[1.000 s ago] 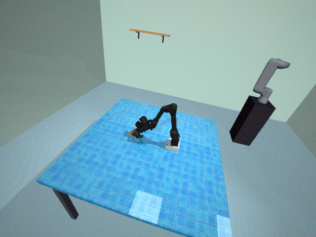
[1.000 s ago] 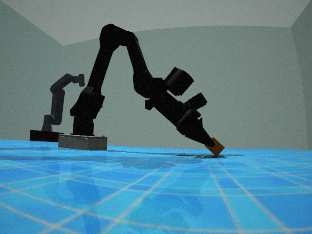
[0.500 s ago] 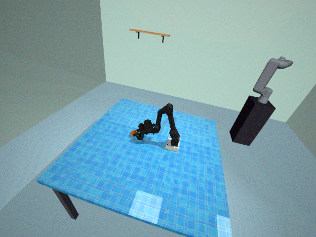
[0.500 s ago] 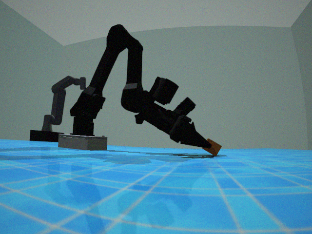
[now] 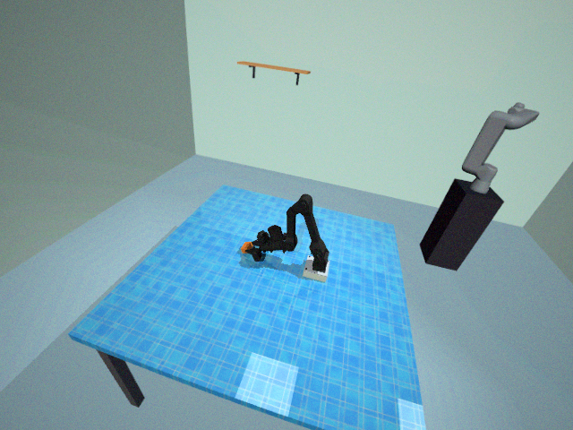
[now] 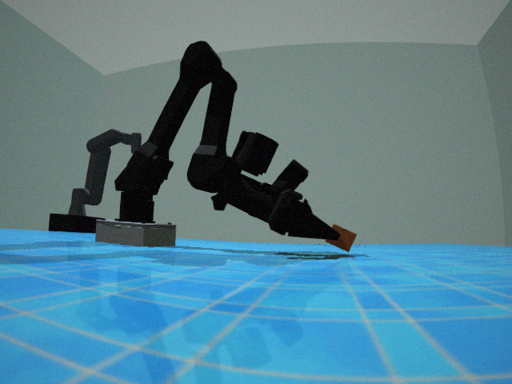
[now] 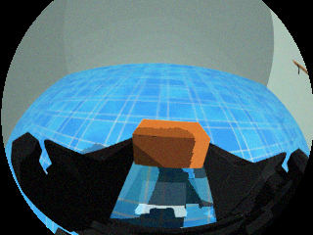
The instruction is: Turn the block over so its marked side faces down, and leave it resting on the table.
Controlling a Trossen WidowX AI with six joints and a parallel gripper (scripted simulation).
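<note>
The block lies 10 mm below my gripper tip.
</note>
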